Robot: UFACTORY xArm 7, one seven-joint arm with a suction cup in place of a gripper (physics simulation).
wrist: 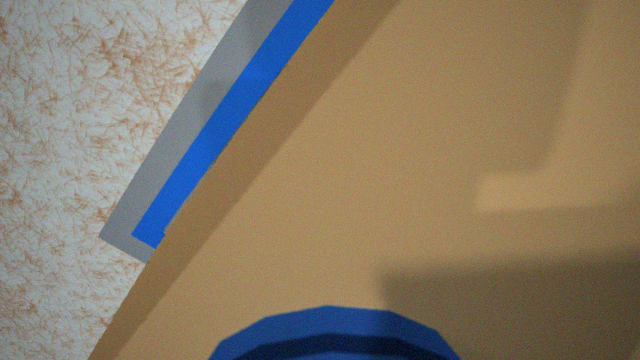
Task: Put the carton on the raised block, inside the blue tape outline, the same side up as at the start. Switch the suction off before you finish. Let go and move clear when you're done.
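Places are measured from the arm's base along level axes (x right, y up, z back), in millimetres.
Pixels of known places: hand at its tool point: (328, 326).
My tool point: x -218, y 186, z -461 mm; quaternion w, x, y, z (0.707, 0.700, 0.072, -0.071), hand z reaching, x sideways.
Observation:
Behind a point stands the place of what it marks.
The brown carton (320, 190) fills the middle and right of the wrist view, and its top runs out of frame. Its darker side face (260, 145) {x -232, y 186, z -491 mm} shows along the left edge. The grey raised block (180, 135) {x -283, y 69, z -444 mm} shows as a strip and corner left of the carton. The blue tape outline (215, 135) {x -266, y 69, z -446 mm} runs close beside the carton's left edge, with one corner showing. The carton reaches past the block's corner at the lower left. The outline's other sides are hidden. My blue suction cup, at the bottom edge, looks pressed short on the carton's top and appears to be shut on it.
The pale, rust-flecked surface (75, 125) {x -417, y -51, z -391 mm} lies left of the block and carton, lower down. Shadows fall on the right side of the carton's top.

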